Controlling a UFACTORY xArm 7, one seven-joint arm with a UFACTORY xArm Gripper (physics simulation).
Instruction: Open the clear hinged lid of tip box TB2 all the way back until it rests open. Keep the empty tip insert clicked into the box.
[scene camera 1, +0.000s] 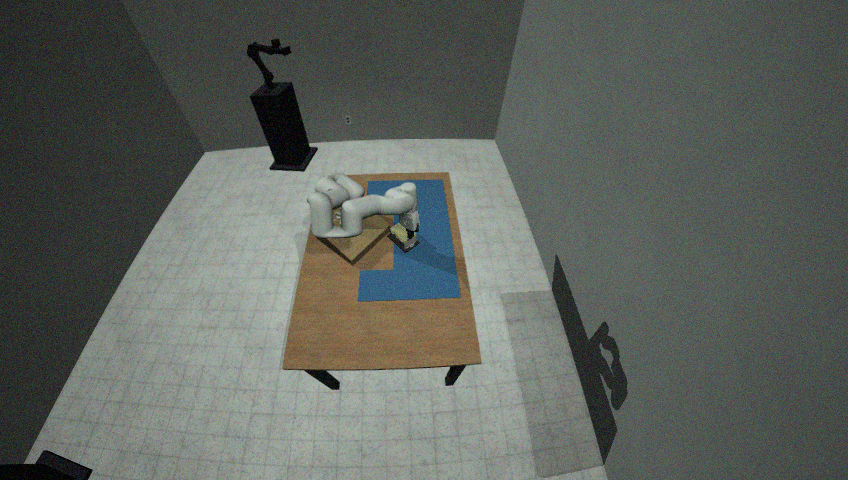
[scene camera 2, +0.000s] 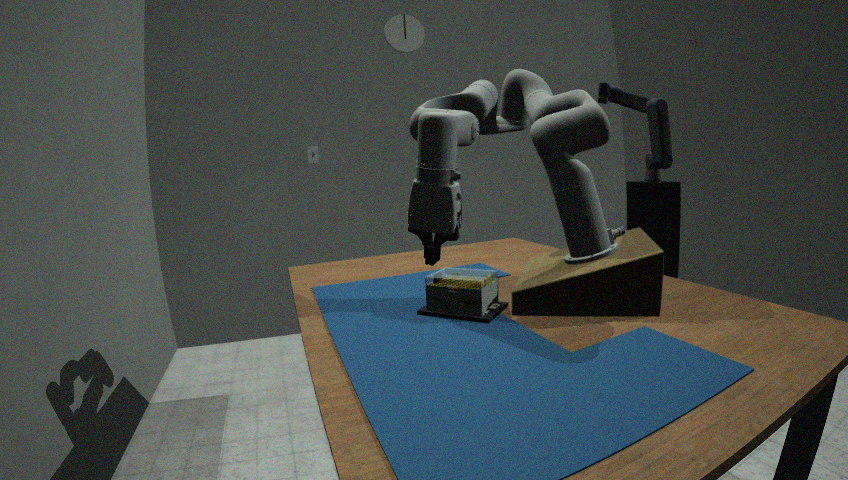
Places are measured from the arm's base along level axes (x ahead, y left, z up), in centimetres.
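Pixels of known places: gripper, fingertip midpoint: (scene camera 1: 410, 237) (scene camera 2: 431, 262); arm's base at its link origin: (scene camera 2: 591, 254).
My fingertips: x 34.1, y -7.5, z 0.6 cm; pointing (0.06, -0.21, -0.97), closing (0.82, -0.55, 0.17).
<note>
Ahead of a thing's pixels: the offset from my fingertips to its top centre. "*": to the spot under its first point. Level surfaces: height alone.
Tip box TB2 {dy +5.2, dx -4.9, dz -1.6 cm} (scene camera 1: 410, 242) (scene camera 2: 453, 300), a grey box with a yellow insert {dy +5.2, dx -4.9, dz -1.9 cm} (scene camera 1: 399, 232) (scene camera 2: 464, 283), sits on a dark base plate {* dy +9.9, dx -2.6, dz -8.6 cm} (scene camera 2: 458, 315) on the blue mat. Its clear lid {* dy +4.2, dx -1.4, dz -1.6 cm} (scene camera 2: 443, 274) shows over the insert in scene camera 2 and looks down; its exact angle is hard to tell. The insert appears seated in the box. My gripper (scene camera 1: 411, 234) (scene camera 2: 432, 262) is shut and empty, pointing down. In scene camera 2 its fingertips are a little above the lid's left end, apart from it. In scene camera 1 the gripper partly covers the box.
The arm's wedge-shaped base (scene camera 1: 355, 246) (scene camera 2: 586, 294) stands close beside the box. The blue mat {dz -9.4 cm} (scene camera 1: 410, 285) (scene camera 2: 476, 386) lies on the wooden table {dz -9.7 cm} (scene camera 1: 380, 333) (scene camera 2: 708, 303). A second dark arm stands on a black pedestal (scene camera 1: 284, 127) (scene camera 2: 653, 220) beyond the table.
</note>
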